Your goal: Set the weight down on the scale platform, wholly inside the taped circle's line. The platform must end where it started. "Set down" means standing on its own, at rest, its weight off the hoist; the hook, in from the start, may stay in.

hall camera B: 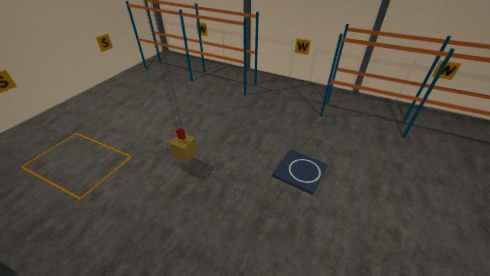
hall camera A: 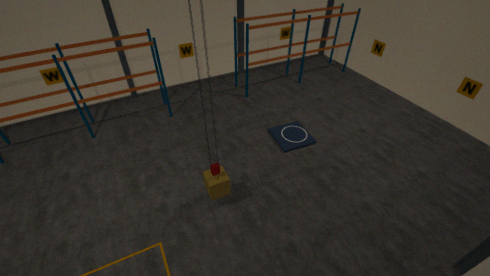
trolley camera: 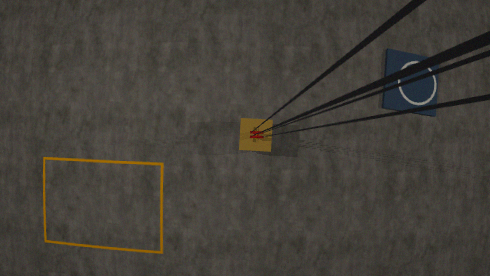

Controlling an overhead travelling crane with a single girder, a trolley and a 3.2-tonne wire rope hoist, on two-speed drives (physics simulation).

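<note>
The weight, a yellow block (hall camera A: pixel 218 187) (hall camera B: pixel 184 149) (trolley camera: pixel 247 142), hangs upright above the floor, with its shadow apart from it. My gripper, the red hook block (hall camera A: pixel 215 169) (hall camera B: pixel 181 134) (trolley camera: pixel 256 134), is at the top of the weight and shut on it; the hook itself is too small to see clearly. The scale platform, a low dark blue slab (hall camera A: pixel 278 133) (hall camera B: pixel 283 167) (trolley camera: pixel 391 95), lies apart from the weight, to its right in all three views. The white taped circle (hall camera A: pixel 281 133) (hall camera B: pixel 289 170) (trolley camera: pixel 418 104) is on the platform; ropes partly cover it in the trolley view.
A yellow outlined rectangle (hall camera A: pixel 120 259) (hall camera B: pixel 105 177) (trolley camera: pixel 162 208) is marked on the floor, left of the weight in hall camera B and the trolley view. Blue and orange racks (hall camera A: pixel 247 60) (hall camera B: pixel 245 60) stand along the W wall. The hoist ropes rise from the hook block.
</note>
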